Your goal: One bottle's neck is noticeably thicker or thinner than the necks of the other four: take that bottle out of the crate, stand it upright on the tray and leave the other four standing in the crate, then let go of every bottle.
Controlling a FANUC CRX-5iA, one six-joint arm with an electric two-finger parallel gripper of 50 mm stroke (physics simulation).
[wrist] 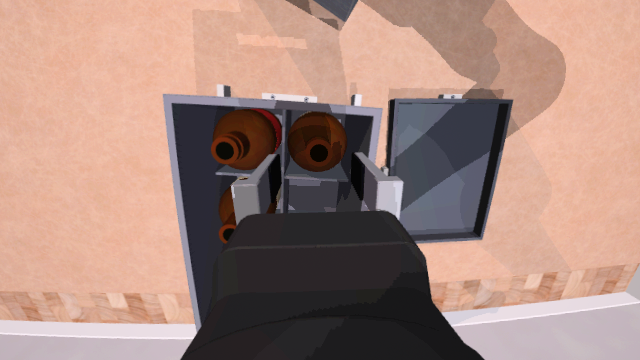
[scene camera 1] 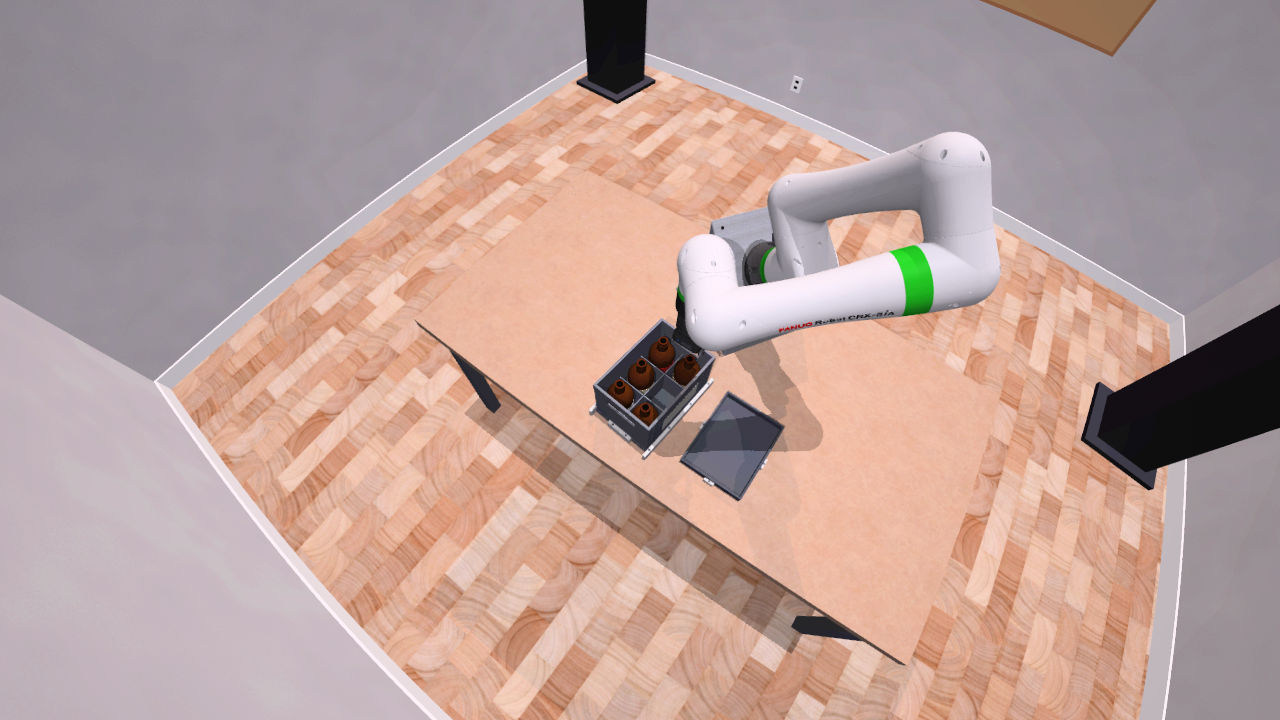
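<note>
The grey crate holds five upright brown bottles. A bottle with a red label and another bottle stand side by side in the row nearest the robot base. Three more are a middle bottle, an end bottle and its neighbour. One middle compartment holds no bottle. My gripper is open and empty over the tray-side column; the second bottle's mouth shows just beyond the gap between its fingers. Neck differences are not clear. The tray bears no bottle.
The crate's walls and thin dividers stand around the bottles. Small light brackets sit on the table at the crate and the tray. The white arm reaches over the table and hides much of the gripper in the scene view.
</note>
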